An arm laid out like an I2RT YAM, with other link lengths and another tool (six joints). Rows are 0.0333 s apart.
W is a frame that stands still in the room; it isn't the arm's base.
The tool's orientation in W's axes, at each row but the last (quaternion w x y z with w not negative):
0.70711 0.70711 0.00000 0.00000
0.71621 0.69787 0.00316 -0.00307
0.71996 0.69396 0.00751 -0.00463
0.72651 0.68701 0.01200 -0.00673
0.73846 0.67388 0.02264 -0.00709
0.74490 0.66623 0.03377 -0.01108
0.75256 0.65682 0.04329 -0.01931
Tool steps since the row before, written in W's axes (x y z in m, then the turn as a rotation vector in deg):
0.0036 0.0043 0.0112 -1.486 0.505 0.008
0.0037 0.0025 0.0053 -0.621 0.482 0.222
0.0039 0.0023 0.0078 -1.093 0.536 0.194
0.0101 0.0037 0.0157 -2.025 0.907 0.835
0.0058 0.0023 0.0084 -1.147 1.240 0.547
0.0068 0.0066 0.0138 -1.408 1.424 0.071
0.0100 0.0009 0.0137 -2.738 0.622 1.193
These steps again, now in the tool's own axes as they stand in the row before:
0.0036 0.0112 -0.0043 -1.486 0.008 -0.505
0.0037 0.0054 -0.0024 -0.623 0.229 -0.476
0.0038 0.0079 -0.0020 -1.094 0.195 -0.533
0.0097 0.0161 -0.0027 -2.040 0.831 -0.876
0.0055 0.0088 -0.0014 -1.144 0.611 -1.212
0.0061 0.0148 -0.0048 -1.368 0.143 -1.457
0.0087 0.0145 0.0013 -2.816 1.027 -0.566

